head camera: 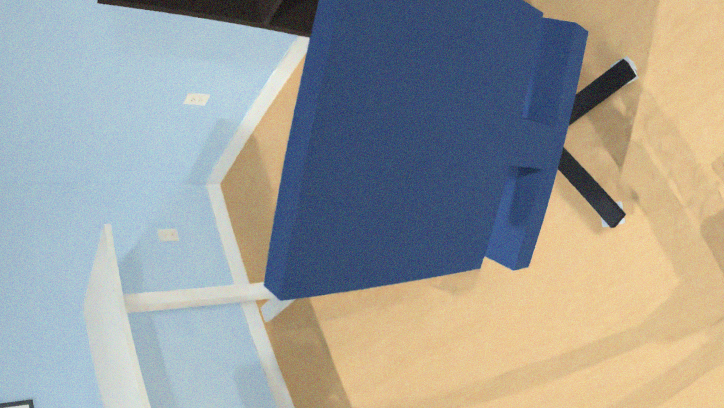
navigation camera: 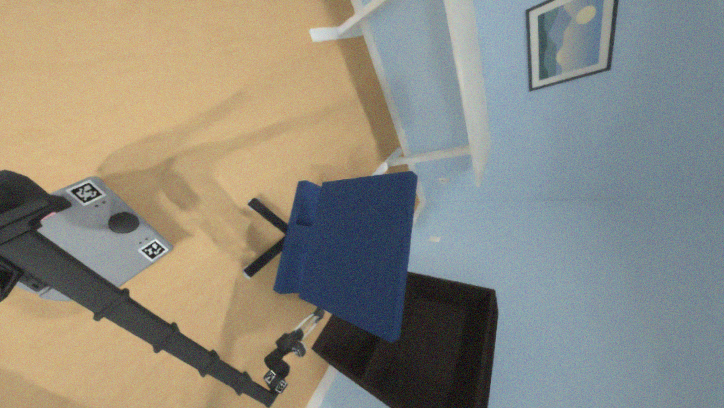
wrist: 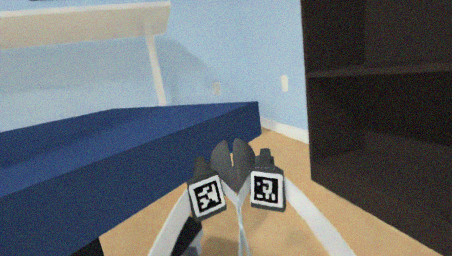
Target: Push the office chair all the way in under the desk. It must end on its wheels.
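Where they show: gripper, between the fingertips: [wrist: 233, 158]; robot's base, origin of its link: [navigation camera: 123, 221].
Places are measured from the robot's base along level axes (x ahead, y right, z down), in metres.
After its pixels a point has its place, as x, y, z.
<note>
The office chair [head camera: 415, 152] @[0.372, 0.316, -0.818] [navigation camera: 354, 243] @[0.343, 0.339, -0.813] [wrist: 125, 165] @[0.290, 0.659, -0.457] shows as broad blue slabs, with two black base legs reaching out on the side away from the wall. Light casters show at the leg ends in the head view. The white desk [head camera: 103, 314] @[1.749, 0.666, -0.950] [navigation camera: 468, 91] @[1.579, 0.236, -0.950] [wrist: 85, 27] @[1.804, 0.370, -0.925] stands by the blue wall. The chair's corner overlaps the desk's end leg in the head and navigation views; whether they touch I cannot tell. My gripper [navigation camera: 320, 313] @[0.241, 0.744, -0.459] [wrist: 233, 158] @[0.241, 0.744, -0.459] is shut and empty, low beside the chair's edge on the shelf side. Contact with the chair is unclear.
A dark brown shelf unit [head camera: 227, 15] @[0.904, 1.314, -0.617] [navigation camera: 491, 329] @[0.692, 1.356, -1.060] [wrist: 380, 72] stands close on the other side of my gripper. The room corner with white skirting [head camera: 227, 233] @[2.275, 1.269, -0.041] [wrist: 285, 130] @[1.626, 1.602, -0.041] lies behind the chair. My base [navigation camera: 96, 243] @[-0.085, 0.013, -0.160] and extended arm [navigation camera: 146, 321] @[-0.096, 0.187, -0.569] are left of the chair in the navigation view.
</note>
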